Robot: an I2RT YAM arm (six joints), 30 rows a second.
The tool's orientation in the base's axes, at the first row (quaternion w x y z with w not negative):
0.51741, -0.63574, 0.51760, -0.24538
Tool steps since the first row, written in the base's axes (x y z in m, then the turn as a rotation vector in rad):
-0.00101, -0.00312, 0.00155, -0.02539, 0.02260, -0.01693
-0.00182, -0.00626, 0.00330, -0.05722, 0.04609, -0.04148
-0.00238, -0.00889, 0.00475, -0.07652, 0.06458, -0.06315
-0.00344, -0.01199, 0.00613, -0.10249, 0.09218, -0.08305
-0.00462, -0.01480, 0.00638, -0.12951, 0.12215, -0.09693
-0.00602, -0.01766, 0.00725, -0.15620, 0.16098, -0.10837
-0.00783, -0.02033, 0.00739, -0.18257, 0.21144, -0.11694
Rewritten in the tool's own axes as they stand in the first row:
0.00215, -0.00123, -0.00265, -0.02555, 0.02731, -0.00657
0.00435, -0.00272, -0.00521, -0.05243, 0.06424, -0.01561
0.00623, -0.00400, -0.00724, -0.07108, 0.09312, -0.01705
0.00838, -0.00505, -0.00987, -0.10073, 0.12373, -0.02106
0.01048, -0.00500, -0.01209, -0.13425, 0.14944, -0.02709
0.01242, -0.00544, -0.01473, -0.17628, 0.17343, -0.03009
0.01420, -0.00502, -0.01739, -0.22945, 0.19549, -0.02911

